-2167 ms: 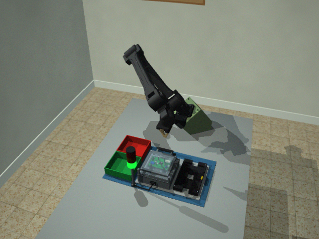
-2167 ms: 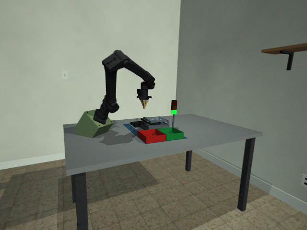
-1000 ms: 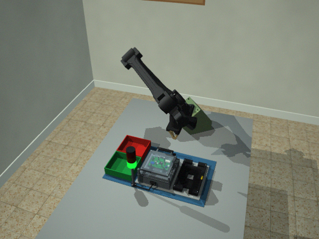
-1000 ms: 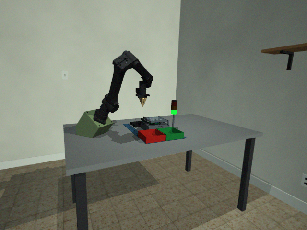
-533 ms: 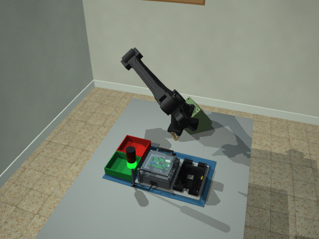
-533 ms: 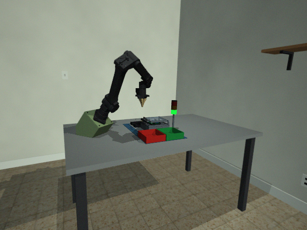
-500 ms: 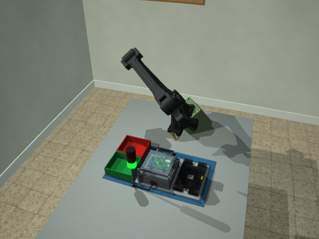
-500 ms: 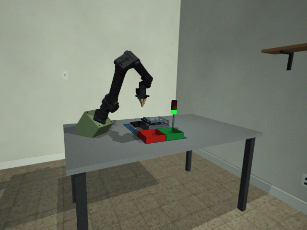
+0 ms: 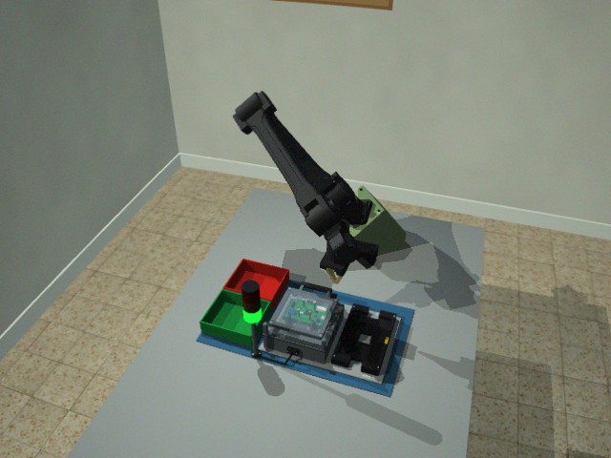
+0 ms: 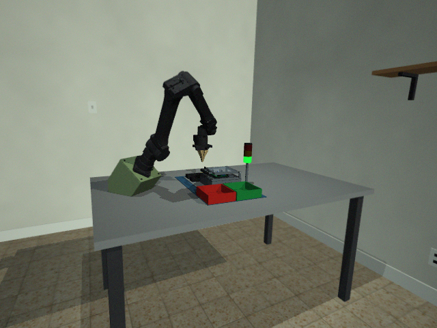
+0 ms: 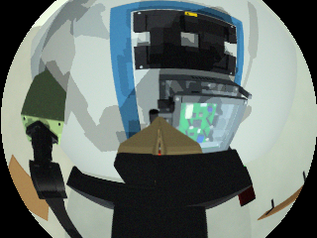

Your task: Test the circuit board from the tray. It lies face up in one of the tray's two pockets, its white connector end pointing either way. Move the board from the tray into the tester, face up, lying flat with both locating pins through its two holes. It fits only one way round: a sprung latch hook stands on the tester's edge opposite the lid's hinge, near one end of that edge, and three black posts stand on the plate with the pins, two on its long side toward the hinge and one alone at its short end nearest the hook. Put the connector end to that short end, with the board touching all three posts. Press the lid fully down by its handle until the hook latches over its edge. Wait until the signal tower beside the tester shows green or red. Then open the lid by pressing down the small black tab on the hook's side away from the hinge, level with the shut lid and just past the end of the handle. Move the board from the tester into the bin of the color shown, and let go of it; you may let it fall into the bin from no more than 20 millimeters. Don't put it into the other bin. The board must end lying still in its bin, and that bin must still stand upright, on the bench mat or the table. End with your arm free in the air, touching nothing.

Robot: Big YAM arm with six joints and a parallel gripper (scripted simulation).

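My gripper is now 10 mm short of the latch hook and 50 mm above it. From my hand the other things lie so: tester plate 80 mm ahead, 50 mm to the right, 80 mm below; then green circuit board 80 mm ahead, 50 mm to the right, 70 mm below; then clear lid 80 mm ahead, 60 mm to the right, 50 mm below.
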